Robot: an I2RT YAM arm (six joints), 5 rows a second.
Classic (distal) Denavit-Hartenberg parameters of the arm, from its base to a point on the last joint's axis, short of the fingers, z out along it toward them. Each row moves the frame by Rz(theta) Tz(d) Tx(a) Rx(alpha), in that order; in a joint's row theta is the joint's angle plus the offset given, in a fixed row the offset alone. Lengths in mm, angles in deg.
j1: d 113.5; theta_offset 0; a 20; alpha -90
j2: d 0; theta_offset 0; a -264; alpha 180
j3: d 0; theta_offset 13.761; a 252.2; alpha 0
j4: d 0; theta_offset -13.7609; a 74; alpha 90
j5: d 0; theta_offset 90; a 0; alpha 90
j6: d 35.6; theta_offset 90; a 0; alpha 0
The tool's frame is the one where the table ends.
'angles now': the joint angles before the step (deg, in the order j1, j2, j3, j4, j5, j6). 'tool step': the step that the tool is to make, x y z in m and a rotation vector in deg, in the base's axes. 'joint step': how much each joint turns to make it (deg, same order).
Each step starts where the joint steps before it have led.
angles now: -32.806, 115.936, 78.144, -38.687, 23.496, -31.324
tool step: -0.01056, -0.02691, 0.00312, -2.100, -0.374, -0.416
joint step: -4.042, 0.265, 0.754, 2.732, 0.512, -4.254
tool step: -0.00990, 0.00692, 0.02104, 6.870, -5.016, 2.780
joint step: -0.857, -4.412, -0.867, -3.356, -9.194, -1.076
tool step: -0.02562, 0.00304, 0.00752, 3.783, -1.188, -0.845
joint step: -2.463, -4.571, -4.154, -1.753, -3.994, -0.533
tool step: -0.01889, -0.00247, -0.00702, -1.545, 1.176, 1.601
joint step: -2.207, -2.267, -4.825, 3.526, 0.807, -4.277
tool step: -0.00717, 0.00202, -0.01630, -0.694, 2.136, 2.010
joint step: -0.433, 0.315, -3.623, 3.462, 1.191, -2.962
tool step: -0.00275, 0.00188, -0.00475, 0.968, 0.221, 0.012
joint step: -0.141, 0.066, -0.994, 0.239, -0.579, 0.004
